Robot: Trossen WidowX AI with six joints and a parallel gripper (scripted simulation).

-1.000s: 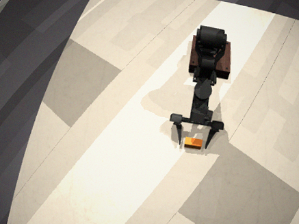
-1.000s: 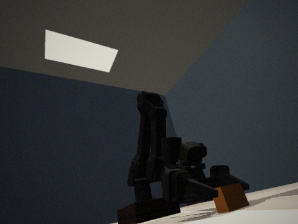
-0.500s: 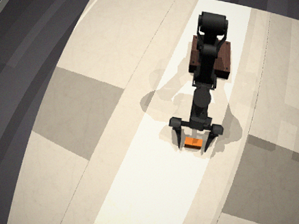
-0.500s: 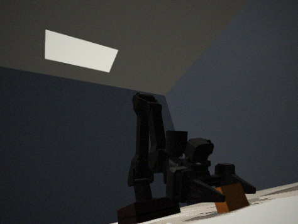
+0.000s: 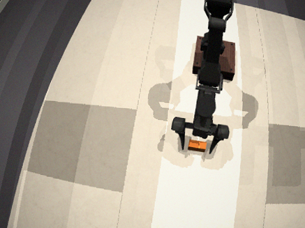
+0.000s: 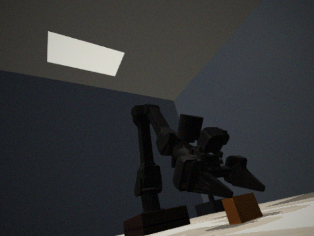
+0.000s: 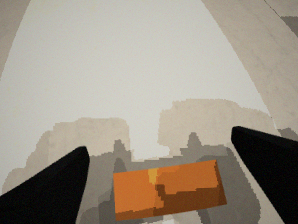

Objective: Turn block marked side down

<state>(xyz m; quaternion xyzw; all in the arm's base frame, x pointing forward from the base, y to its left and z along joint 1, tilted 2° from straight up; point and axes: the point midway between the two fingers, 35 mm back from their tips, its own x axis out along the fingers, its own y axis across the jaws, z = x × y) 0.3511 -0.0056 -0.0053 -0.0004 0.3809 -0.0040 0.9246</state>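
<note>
The orange block lies 3 cm behind my gripper tip and 2 cm below it.
</note>
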